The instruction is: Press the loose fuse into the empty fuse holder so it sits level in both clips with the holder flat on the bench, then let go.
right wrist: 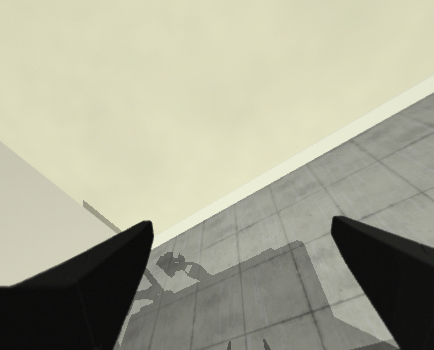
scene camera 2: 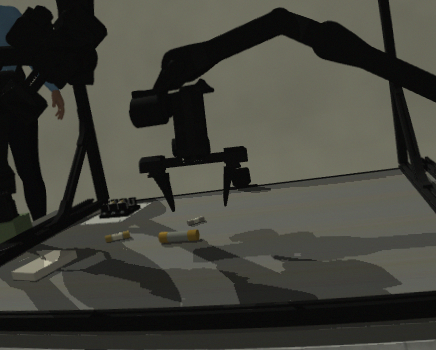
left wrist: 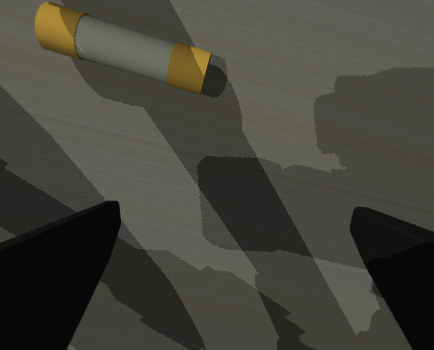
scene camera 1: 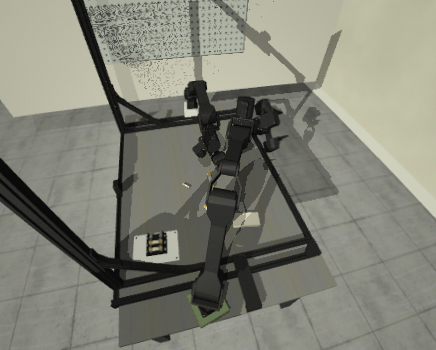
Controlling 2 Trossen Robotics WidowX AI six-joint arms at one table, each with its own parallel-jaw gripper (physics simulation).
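Places are measured from the left arm's base along level axes (x back, y right, z up), in centimetres.
Pixels of known places: left gripper, between the fingertips: [scene camera 2: 199, 208] [left wrist: 236, 215]; right gripper, between the fingertips: [right wrist: 241, 226] [scene camera 2: 23, 73] [scene camera 1: 284, 124]; left arm's base, origin of its link: [scene camera 1: 192, 105]; right arm's base, origin of its link: [scene camera 2: 3, 220] [scene camera 1: 207, 302].
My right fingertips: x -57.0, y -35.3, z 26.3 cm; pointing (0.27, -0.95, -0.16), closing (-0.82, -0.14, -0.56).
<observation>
For each thing: its top centre in the pictures, then the offset to it from my right fingertips. "spot": a spot on its surface instead.
- large fuse, centre of its top: [left wrist: 121, 53] [scene camera 2: 177, 231] dx +1.2, dy +28.4, dz -30.7 cm
- smaller orange-capped fuse, centre of its top: [scene camera 2: 116, 233] [scene camera 1: 208, 208] dx -14.8, dy +30.5, dz -31.4 cm
- small silvery fuse, centre of its top: [scene camera 2: 195, 218] [scene camera 1: 186, 184] dx -0.6, dy +39.8, dz -31.8 cm
- white plate, a spot on its surface: [scene camera 1: 170, 252] spot: dx -32.2, dy +46.2, dz -32.6 cm
- pale block, centre of its top: [scene camera 2: 44, 261] [scene camera 1: 245, 218] dx -21.1, dy +15.3, dz -31.3 cm
A large fuse [scene camera 2: 179, 236] [left wrist: 127, 49] with orange caps and a pale body lies loose on the bench. A smaller orange-capped fuse [scene camera 2: 117, 236] [scene camera 1: 205, 207] and a small silvery fuse [scene camera 2: 196, 220] [scene camera 1: 186, 185] lie apart from it. The black fuse holder [scene camera 1: 156, 243] [scene camera 2: 119, 207] sits on a white plate [scene camera 1: 170, 252]; gold parts show in it, but I cannot tell which clips are empty. My left gripper [scene camera 2: 199, 207] [left wrist: 236, 215] is open and empty, pointing down above the bench near the large fuse. My right gripper [right wrist: 241, 226] is open and empty, facing the wall and floor.
A pale block [scene camera 1: 246, 219] [scene camera 2: 31, 273] lies on the bench. A green block [scene camera 1: 216, 317] [scene camera 2: 15, 227] is at the right arm's base end. Black frame rails edge the bench, with uprights at its corners. A person stands beyond the frame at the left of scene camera 2.
</observation>
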